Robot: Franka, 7 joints.
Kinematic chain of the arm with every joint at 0, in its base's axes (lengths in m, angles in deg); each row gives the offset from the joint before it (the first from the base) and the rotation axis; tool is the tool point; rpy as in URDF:
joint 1: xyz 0 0 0.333 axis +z
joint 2: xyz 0 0 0 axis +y
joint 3: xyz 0 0 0.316 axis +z
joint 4: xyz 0.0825 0 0 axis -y
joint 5: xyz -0.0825 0 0.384 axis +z
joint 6: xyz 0 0 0 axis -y
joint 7: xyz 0.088 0 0 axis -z
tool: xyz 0 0 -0.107 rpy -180 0 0
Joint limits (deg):
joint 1: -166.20..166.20
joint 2: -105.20..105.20
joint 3: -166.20..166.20
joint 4: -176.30..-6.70
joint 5: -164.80..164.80
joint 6: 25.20..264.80
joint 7: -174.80..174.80
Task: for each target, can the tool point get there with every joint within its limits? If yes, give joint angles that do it. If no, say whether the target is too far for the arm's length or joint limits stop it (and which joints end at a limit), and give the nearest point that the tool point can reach.
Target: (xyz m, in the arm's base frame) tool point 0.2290 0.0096 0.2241
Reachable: yes | joints -68.01 -32.74 101.27 -161.90 -25.52 87.27 41.20
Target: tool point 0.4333 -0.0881 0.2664
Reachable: yes | joints -114.13 1.30 106.63 -146.39 -95.00 127.04 -35.03
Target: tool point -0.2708 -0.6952 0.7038
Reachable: yes | joints 47.65 -85.20 -37.36 -46.10 121.95 152.47 33.33
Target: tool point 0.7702 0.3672 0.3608
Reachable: yes | joints 36.83 81.45 -54.48 -20.63 -77.48 132.64 12.26
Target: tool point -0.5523 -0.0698 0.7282
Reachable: yes | joints -23.51 -40.08 -88.01 -37.61 116.04 243.05 59.72
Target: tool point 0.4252 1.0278 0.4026
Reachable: no: too far | nearest point 0.3273 0.7912 0.3866 | short by 0.257 m
